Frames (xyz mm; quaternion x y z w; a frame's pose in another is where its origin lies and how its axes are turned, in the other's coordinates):
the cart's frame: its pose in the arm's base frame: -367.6 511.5 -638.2 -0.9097 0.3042 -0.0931 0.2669
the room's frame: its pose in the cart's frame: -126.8 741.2 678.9 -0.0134 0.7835 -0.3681 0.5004
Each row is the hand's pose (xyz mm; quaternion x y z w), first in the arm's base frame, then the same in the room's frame.
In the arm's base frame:
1: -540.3 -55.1 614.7 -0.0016 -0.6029 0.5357 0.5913
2: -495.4 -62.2 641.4 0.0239 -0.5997 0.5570 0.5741
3: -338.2 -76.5 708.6 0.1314 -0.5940 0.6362 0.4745
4: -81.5 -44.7 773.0 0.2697 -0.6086 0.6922 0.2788
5: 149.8 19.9 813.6 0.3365 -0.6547 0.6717 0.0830
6: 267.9 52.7 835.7 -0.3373 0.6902 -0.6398 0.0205
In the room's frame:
1: 1774.9 623.3 1270.0 -0.7943 0.1933 -0.1235 0.5626
2: 1775.6 619.9 1322.6 -0.7786 0.1821 -0.1079 0.5908
3: 1757.8 595.6 1491.5 -0.7057 0.1279 -0.0167 0.6967
4: 1702.7 498.6 1733.5 -0.5983 0.0301 0.1622 0.7841
5: 1646.4 375.1 1935.8 -0.5306 -0.0495 0.3474 0.7716
6: 1618.8 312.4 2039.8 -0.5102 -0.0743 0.4485 0.7301

